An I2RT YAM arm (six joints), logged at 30 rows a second.
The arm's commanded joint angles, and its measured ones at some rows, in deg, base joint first. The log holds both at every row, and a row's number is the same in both.
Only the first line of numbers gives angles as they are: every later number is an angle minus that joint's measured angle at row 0.
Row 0, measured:
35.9, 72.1, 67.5, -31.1, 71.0, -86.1
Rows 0 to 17, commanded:
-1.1, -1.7, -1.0, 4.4, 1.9, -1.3
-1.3, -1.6, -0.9, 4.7, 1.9, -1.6
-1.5, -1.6, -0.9, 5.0, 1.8, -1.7
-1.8, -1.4, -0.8, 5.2, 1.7, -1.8
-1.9, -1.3, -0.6, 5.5, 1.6, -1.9
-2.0, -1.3, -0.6, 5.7, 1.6, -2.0
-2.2, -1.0, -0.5, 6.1, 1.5, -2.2
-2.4, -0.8, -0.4, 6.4, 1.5, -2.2
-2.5, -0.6, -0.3, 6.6, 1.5, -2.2
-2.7, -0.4, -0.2, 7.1, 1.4, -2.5
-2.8, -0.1, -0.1, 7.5, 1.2, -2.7
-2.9, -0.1, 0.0, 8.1, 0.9, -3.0
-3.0, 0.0, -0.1, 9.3, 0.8, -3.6
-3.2, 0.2, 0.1, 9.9, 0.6, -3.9
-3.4, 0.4, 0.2, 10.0, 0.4, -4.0
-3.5, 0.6, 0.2, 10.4, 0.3, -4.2
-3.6, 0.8, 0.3, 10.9, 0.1, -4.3
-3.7, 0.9, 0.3, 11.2, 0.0, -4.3
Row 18, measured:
-3.3, 0.8, -0.2, 5.3, -1.6, -2.8
